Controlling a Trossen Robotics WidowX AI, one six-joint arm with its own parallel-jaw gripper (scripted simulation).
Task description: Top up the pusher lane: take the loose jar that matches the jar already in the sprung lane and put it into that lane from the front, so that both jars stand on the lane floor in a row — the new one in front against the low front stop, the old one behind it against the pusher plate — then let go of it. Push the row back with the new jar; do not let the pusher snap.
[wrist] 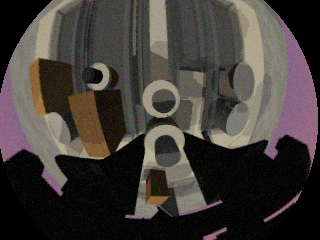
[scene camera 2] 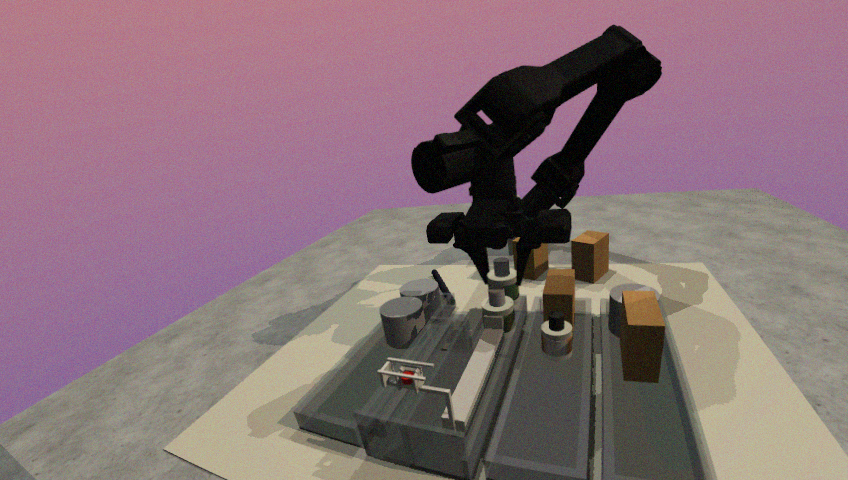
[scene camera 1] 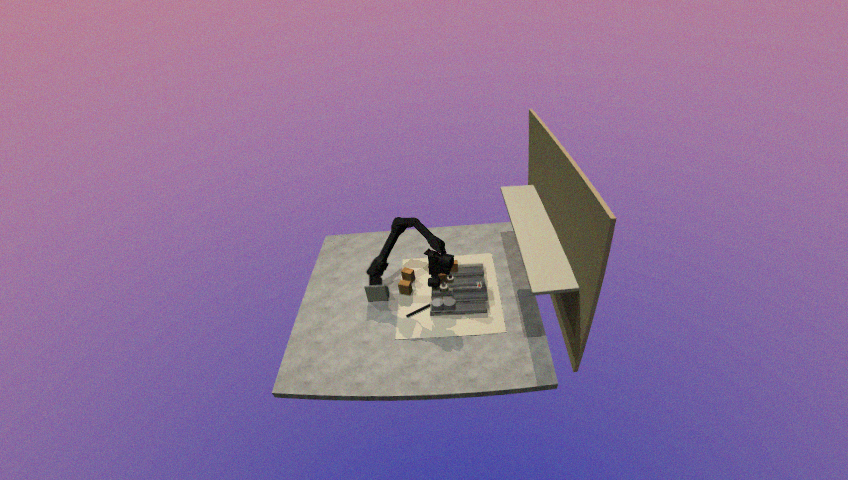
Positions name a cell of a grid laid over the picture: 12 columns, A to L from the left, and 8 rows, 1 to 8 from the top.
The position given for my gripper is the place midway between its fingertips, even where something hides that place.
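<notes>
My gripper's visible from the scene (scene camera 2: H5) and from the wrist as well (wrist: G5). I can see a jar (scene camera 2: H5) and a jar (wrist: G4), plus a brown box (scene camera 2: H5) and a brown box (scene camera 2: J6). There's also a pusher bar (scene camera 2: G7) with a grey rack (scene camera 2: F8), and then I see a shelf (scene camera 1: H5) and a shelf wall (scene camera 1: I4).
</notes>
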